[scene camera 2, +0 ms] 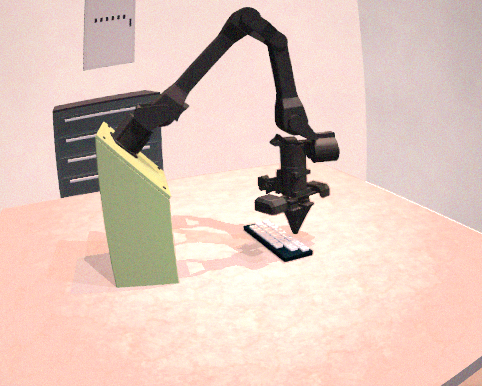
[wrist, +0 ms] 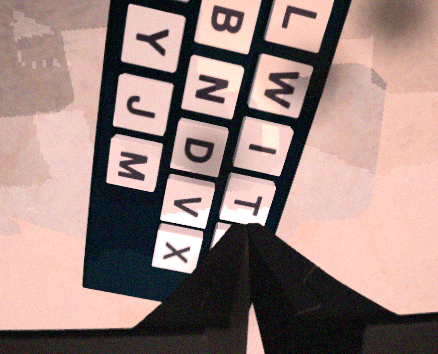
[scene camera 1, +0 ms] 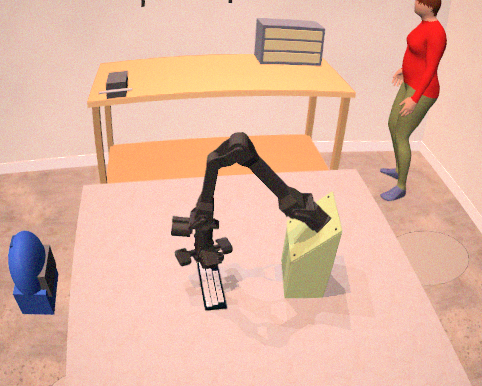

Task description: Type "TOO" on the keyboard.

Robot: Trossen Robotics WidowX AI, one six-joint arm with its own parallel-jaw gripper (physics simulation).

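Where they show: gripper, between the fingertips: (scene camera 2: 295,233) (wrist: 245,236) (scene camera 1: 203,268); arm's base, origin of its link: (scene camera 2: 122,145) (scene camera 1: 320,221).
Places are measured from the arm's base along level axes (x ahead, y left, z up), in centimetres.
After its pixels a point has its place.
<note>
A dark keyboard (scene camera 1: 215,307) {x 34.7, y -2.5, z -26.0 cm} (scene camera 2: 288,258) {x 24.9, y -21.9, z -26.1 cm} (wrist: 120,235) {x 26.3, y -19.2, z -25.8 cm} with white letter keys lies flat on the table. In the wrist view the T key (wrist: 247,201) {x 31.3, y -18.0, z -25.3 cm} is in the right-hand row, below the I key (wrist: 263,146) {x 32.0, y -16.0, z -25.3 cm} and W key (wrist: 281,86) {x 32.7, y -14.1, z -25.3 cm}. Part of another key below the T key shows; its letter is hidden by the fingers. The X key (wrist: 177,248) {x 28.6, y -19.7, z -25.3 cm} and V key (wrist: 187,201) {x 29.2, y -17.8, z -25.3 cm} are in the middle row. No O key can be made out. My gripper (scene camera 2: 295,232) {x 31.1, y -18.2, z -23.3 cm} (wrist: 245,236) {x 31.1, y -18.2, z -23.3 cm} is shut and empty. Its tips are above the keyboard, at the lower edge of the T key in the wrist view.
A green slanted pedestal (scene camera 1: 306,272) {x 7.2, y 6.5, z -13.7 cm} (scene camera 2: 140,225) {x -2.8, y -9.9, z -13.8 cm} carries the arm's base on the table. A wooden workbench (scene camera 1: 200,75) with a drawer box (scene camera 1: 290,42) stands behind. A person (scene camera 1: 425,60) stands at the back right, and a blue chair-like object (scene camera 1: 27,262) at the left.
</note>
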